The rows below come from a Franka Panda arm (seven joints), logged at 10 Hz.
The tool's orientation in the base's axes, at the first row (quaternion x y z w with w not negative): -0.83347, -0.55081, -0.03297, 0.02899
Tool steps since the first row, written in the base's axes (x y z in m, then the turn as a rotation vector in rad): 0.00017, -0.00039, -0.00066, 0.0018, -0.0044, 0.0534; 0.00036, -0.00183, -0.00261, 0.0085, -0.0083, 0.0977; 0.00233, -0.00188, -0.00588, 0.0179, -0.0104, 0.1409; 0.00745, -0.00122, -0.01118, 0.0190, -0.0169, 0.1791; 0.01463, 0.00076, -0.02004, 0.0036, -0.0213, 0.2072; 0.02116, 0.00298, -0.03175, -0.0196, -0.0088, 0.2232; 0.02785, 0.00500, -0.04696, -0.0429, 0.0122, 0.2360
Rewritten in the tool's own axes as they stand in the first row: -0.00035, 0.00032, 0.00063, 0.0013, 0.0027, -0.0535; -0.00176, 0.00108, 0.00245, 0.0042, 0.0099, -0.0978; -0.00132, 0.00295, 0.00575, 0.0097, 0.0189, -0.1408; 0.00082, 0.00747, 0.01121, 0.0075, 0.0219, -0.1794; 0.00468, 0.01340, 0.02036, -0.0001, 0.0092, -0.2081; 0.00825, 0.01868, 0.03237, 0.0037, -0.0173, -0.2235; 0.01139, 0.02423, 0.04784, 0.0149, -0.0471, -0.2350
